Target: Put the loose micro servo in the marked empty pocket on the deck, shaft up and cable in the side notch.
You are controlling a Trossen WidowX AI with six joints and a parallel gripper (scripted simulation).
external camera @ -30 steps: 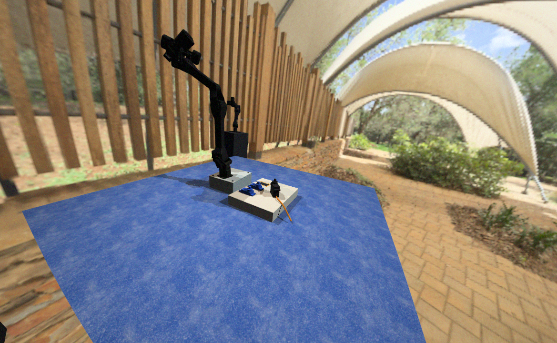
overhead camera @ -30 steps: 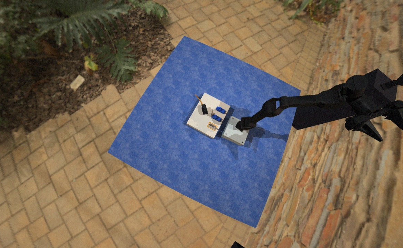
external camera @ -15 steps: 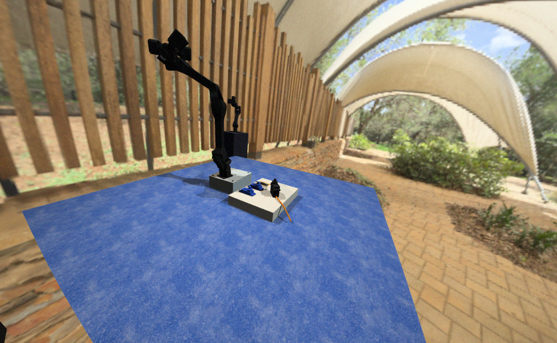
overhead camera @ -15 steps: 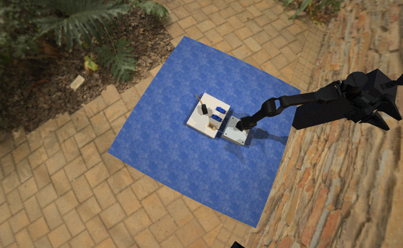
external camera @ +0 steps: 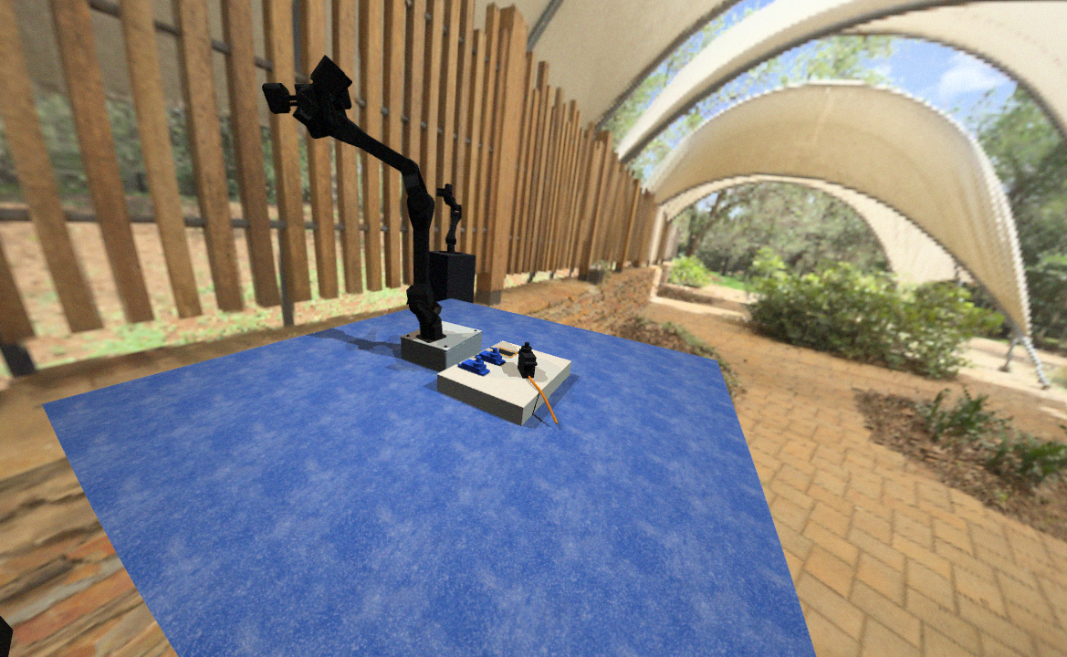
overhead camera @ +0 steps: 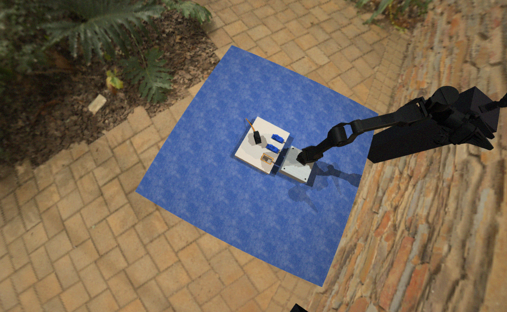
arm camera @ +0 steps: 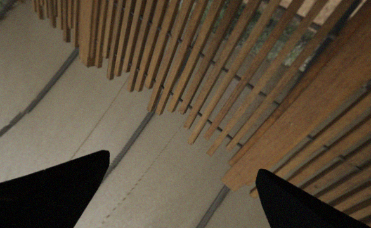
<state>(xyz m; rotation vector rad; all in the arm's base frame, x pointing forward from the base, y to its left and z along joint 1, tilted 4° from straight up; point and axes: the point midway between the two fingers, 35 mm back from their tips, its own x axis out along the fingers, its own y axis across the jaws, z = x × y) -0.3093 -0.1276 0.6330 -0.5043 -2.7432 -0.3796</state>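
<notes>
Now: gripper tip 680 mm above the pale deck, 640 mm short of it and 230 mm to the right of it.
</notes>
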